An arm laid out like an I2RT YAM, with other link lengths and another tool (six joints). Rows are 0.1 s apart.
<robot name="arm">
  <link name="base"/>
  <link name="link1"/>
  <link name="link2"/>
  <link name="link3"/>
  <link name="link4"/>
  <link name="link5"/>
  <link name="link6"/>
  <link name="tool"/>
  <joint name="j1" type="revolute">
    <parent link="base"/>
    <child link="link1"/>
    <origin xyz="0 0 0.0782" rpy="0 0 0"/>
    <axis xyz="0 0 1"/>
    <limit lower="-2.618" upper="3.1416"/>
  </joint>
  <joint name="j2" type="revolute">
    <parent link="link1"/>
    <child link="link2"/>
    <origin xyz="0.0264 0.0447 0.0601" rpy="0 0 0"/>
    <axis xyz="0 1 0"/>
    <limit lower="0" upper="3.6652"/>
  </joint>
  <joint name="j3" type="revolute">
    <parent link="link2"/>
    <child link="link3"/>
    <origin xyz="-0.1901 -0.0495 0" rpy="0 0 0"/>
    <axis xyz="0 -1 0"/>
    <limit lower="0" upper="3.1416"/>
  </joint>
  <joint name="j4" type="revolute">
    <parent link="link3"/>
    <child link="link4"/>
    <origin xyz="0.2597 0.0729 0.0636" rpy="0 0 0"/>
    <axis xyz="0 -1 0"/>
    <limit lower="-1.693" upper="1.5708"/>
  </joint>
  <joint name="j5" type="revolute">
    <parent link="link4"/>
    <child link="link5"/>
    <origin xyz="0.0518 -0.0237 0.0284" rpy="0 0 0"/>
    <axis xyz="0 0 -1"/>
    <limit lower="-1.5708" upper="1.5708"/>
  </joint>
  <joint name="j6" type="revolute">
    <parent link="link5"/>
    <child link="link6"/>
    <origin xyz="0.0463 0 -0.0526" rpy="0 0 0"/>
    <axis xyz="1 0 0"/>
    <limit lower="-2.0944" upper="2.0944"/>
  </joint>
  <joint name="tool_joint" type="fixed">
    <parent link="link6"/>
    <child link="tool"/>
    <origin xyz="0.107 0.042 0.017" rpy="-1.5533 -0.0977 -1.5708"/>
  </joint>
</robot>
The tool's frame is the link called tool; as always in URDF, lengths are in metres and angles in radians.
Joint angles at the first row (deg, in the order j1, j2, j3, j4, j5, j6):
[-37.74 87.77 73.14 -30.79 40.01 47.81]
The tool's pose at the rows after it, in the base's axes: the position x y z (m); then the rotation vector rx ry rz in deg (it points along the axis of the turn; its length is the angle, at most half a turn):
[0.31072 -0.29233 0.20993 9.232 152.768 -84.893]
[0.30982 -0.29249 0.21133 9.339 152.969 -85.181]
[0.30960 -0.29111 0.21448 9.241 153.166 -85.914]
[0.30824 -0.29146 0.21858 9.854 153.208 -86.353]
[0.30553 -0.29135 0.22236 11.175 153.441 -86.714]
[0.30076 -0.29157 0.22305 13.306 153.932 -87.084]
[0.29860 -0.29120 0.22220 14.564 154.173 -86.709]
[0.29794 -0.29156 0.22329 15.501 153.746 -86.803]
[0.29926 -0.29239 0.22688 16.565 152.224 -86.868]
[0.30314 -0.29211 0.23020 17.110 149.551 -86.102]
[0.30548 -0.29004 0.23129 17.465 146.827 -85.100]
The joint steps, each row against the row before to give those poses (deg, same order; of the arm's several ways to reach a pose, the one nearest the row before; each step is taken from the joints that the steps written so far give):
[0.35 0.00 0.00 -0.08 0.63 0.00]
[0.00 -0.01 0.31 -0.46 0.31 0.00]
[0.38 0.01 0.59 -0.81 0.81 0.02]
[0.02 0.00 0.79 -0.92 0.50 0.31]
[0.08 0.00 0.81 -1.42 0.77 0.98]
[0.00 0.00 0.24 -1.35 1.02 1.60]
[0.00 0.00 -0.01 -0.77 0.18 1.18]
[0.00 -0.07 0.01 0.04 0.17 0.59]
[0.01 -0.24 -0.02 0.94 -0.17 0.44]
[-0.01 -0.90 -0.99 2.41 -1.27 0.13]
[0.00 -1.66 -2.21 2.88 -1.49 0.15]

